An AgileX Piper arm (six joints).
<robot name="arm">
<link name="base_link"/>
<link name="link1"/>
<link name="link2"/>
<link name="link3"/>
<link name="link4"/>
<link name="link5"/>
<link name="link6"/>
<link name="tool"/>
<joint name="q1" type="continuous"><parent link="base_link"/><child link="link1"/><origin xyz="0 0 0.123" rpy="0 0 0"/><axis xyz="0 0 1"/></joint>
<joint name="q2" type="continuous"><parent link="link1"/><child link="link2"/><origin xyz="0 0 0" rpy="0 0 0"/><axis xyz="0 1 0"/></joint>
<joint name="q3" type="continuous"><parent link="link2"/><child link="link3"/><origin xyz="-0.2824 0 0.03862" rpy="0 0 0"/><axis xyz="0 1 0"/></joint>
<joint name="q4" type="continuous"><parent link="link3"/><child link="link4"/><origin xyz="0.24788 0 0.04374" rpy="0 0 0"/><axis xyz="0.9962 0 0.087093"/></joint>
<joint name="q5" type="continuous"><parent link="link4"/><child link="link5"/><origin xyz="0 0 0" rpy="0 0 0"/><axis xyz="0 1 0"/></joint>
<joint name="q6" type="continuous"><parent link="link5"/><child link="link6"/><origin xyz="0.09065 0 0.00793" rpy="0 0 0"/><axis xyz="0.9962 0 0.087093"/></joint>
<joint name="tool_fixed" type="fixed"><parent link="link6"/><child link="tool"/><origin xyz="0 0 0" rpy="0 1.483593 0"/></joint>
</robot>
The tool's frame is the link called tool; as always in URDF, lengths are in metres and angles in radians. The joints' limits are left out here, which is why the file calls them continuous.
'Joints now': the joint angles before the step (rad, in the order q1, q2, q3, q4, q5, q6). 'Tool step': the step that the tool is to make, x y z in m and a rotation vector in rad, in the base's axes. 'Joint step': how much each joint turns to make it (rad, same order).
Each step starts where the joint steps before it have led.
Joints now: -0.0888 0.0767 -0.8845 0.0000 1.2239 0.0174
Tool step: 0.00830 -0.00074 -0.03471 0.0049 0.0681 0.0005
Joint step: 0.0000 -0.0674 0.1356 0.0000 0.0000 -0.0012
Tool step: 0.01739 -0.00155 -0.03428 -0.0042 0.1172 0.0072
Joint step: 0.0001 -0.0174 0.1376 0.0000 -0.0038 -0.0162
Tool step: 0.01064 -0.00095 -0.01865 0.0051 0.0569 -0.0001
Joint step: 0.0000 0.0000 0.0775 0.0000 -0.0203 0.0001
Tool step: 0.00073 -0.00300 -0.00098 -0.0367 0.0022 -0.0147
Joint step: -0.0001 0.0000 0.0059 -0.0346 -0.0071 -0.0103
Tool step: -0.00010 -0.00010 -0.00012 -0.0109 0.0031 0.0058
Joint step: 0.0001 0.0000 0.0000 -0.0012 0.0018 -0.0121
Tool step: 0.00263 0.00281 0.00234 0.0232 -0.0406 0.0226
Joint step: -0.0001 0.0000 0.0031 0.0358 -0.0415 -0.0023
